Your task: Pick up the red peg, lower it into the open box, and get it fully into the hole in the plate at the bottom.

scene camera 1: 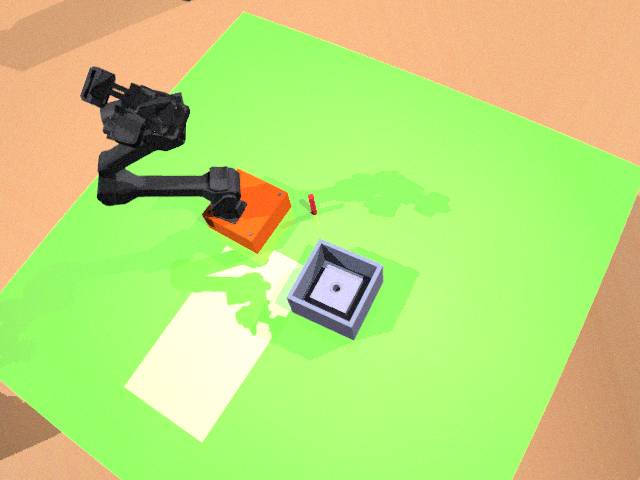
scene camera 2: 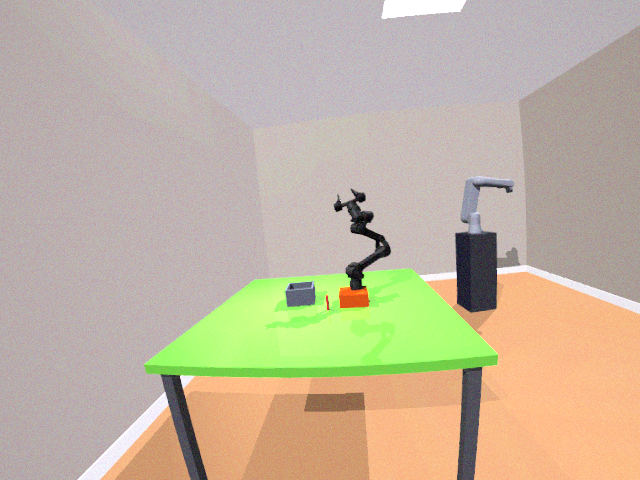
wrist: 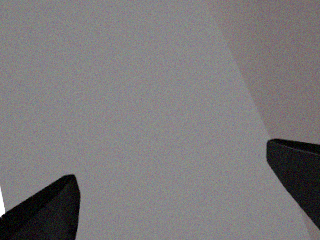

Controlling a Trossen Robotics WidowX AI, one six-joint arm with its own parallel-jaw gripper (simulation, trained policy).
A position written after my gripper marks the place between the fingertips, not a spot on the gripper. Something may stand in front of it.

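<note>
A plate is there for me to see [scene camera 1: 337, 291]. Scene camera 2 does not show the plate, hidden as it is by a dark box, and in the wrist view the plate is out of frame. As for my gripper [scene camera 1: 113, 99], I see it in the wrist view too [wrist: 175, 167].
</note>
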